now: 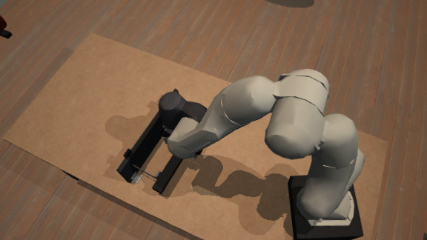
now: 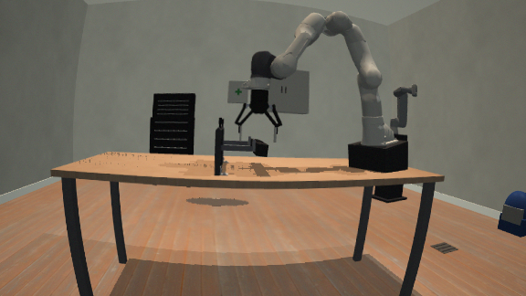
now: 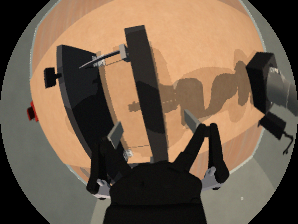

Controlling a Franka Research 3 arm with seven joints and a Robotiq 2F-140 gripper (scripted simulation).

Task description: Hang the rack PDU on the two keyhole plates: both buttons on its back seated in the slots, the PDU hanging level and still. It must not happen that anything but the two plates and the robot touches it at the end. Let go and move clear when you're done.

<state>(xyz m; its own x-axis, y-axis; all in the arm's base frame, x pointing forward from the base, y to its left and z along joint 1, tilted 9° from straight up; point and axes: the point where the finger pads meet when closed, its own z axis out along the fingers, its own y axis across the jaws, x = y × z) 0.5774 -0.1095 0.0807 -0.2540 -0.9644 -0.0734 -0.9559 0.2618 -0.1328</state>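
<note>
My gripper is now 2 cm short of the rack PDU and 3 cm above it. The rest, counted from my hand: black upright board: 16 cm ahead, 4 cm to the right, 4 cm below.
</note>
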